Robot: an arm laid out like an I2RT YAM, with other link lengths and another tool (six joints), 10 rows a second.
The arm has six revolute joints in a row. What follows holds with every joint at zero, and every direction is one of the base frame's.
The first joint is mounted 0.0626 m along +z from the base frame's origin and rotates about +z.
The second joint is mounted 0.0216 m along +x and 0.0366 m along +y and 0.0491 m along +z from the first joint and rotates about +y.
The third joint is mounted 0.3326 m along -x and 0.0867 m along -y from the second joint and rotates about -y.
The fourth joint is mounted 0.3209 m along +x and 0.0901 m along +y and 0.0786 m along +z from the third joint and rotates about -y.
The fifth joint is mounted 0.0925 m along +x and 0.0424 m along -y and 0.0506 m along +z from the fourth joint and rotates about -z.
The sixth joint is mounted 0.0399 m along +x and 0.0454 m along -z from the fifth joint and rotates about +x.
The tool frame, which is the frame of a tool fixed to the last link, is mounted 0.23 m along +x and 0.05 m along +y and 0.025 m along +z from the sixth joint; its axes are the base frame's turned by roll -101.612, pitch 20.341 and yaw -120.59 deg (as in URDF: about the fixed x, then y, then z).
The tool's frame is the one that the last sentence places.
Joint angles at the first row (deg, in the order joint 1, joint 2, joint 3, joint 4, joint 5, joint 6):
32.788 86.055 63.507 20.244 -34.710 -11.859
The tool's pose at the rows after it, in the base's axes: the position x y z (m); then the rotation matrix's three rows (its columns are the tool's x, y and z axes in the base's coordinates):
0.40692 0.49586 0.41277; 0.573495 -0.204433 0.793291; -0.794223 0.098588 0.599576; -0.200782 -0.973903 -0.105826
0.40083 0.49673 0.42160; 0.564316 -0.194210 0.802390; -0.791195 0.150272 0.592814; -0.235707 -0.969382 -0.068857
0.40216 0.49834 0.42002; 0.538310 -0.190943 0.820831; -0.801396 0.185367 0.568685; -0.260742 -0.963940 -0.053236
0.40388 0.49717 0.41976; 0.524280 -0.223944 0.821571; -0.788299 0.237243 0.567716; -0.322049 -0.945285 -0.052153
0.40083 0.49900 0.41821; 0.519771 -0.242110 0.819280; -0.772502 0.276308 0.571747; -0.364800 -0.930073 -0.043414
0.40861 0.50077 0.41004; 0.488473 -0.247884 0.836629; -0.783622 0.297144 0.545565; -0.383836 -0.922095 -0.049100
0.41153 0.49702 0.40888; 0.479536 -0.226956 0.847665; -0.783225 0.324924 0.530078; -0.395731 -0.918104 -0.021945
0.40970 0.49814 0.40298; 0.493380 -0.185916 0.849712; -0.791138 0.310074 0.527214; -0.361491 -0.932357 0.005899
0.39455 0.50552 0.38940; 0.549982 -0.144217 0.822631; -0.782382 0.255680 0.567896; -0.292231 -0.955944 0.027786
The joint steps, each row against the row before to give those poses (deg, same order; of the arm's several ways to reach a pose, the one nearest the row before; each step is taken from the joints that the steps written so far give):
1.377 -1.153 -1.465 2.803 3.932 1.772
1.115 -0.698 -2.449 4.962 1.980 2.332
1.172 -0.024 -2.108 3.628 3.102 1.395
0.263 0.743 -1.895 4.518 0.901 3.975
0.741 0.756 -1.789 4.269 0.939 2.715
0.731 1.019 -0.974 2.079 2.738 0.868
0.045 0.749 -1.479 3.982 1.236 0.385
0.001 0.596 -0.661 1.778 -0.241 -2.429
-0.044 0.474 -0.491 0.361 -3.516 -3.990

